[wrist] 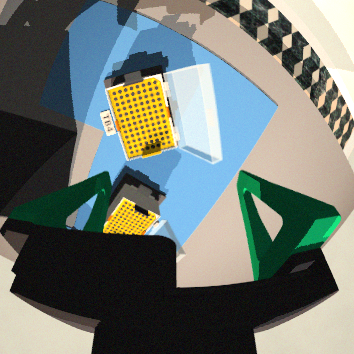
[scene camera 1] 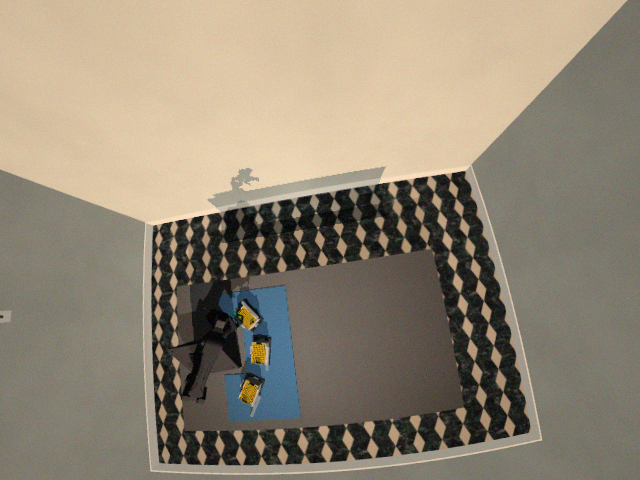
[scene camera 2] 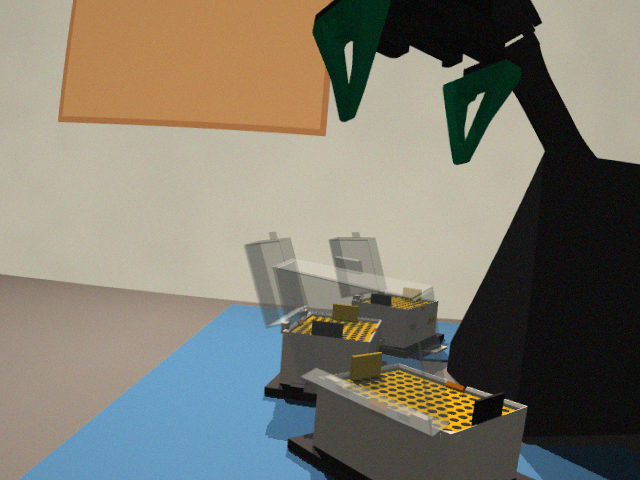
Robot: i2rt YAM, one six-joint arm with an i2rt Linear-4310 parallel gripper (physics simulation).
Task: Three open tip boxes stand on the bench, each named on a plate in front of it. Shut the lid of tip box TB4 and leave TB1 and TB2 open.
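Places are measured from the arm's base along level axes (x right, y back, z down), in metres.
Pixels of known places: gripper, fingertip midpoint: [wrist: 173, 177] [scene camera 1: 236, 321] [scene camera 2: 408, 142]; arm's base, link origin: [scene camera 2: 631, 288].
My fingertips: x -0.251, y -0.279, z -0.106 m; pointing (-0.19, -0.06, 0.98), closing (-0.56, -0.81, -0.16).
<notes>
For each thing: its top centre in the pictures, then the offset to it from my fingertips. Level surfaces: height alone.
- Tip box TB4, top centre: [scene camera 2: 423, 373] [wrist: 141, 119] [scene camera 1: 244, 318] dx +0.002, dy +0.025, dz +0.155 m
- middle box, top centre: [scene camera 2: 337, 312] [wrist: 126, 230] [scene camera 1: 257, 354] dx +0.205, dy -0.055, dz +0.155 m
- blue mat, surface height: dz +0.229 m
- grey-brown bench, surface height: dz +0.233 m
Tip box TB4 [scene camera 1: 249, 317] [scene camera 2: 413, 449] [wrist: 142, 117], with a yellow tip grid, is the nearest box in scene camera 2. Its plate [wrist: 107, 123] reads TB4 in the wrist view. Its clear lid [scene camera 2: 356, 277] [wrist: 200, 115] is open, on the side away from the plate. The middle box [scene camera 1: 260, 353] [scene camera 2: 330, 361] [wrist: 131, 220] and the third box [scene camera 1: 250, 392] [scene camera 2: 408, 328] also have open lids; their plates are not legible, so I cannot tell which is TB1 or TB2. My gripper [scene camera 1: 237, 314] [scene camera 2: 404, 141] [wrist: 173, 177] is open and empty, high above the boxes.
The boxes stand on a blue mat [scene camera 1: 279, 382] [scene camera 2: 170, 403] [wrist: 240, 115] on the grey-brown bench [scene camera 1: 372, 330]. The black arm base [scene camera 2: 578, 310] stands on the plate side of the boxes. An orange board [scene camera 2: 196, 62] hangs on the wall behind.
</notes>
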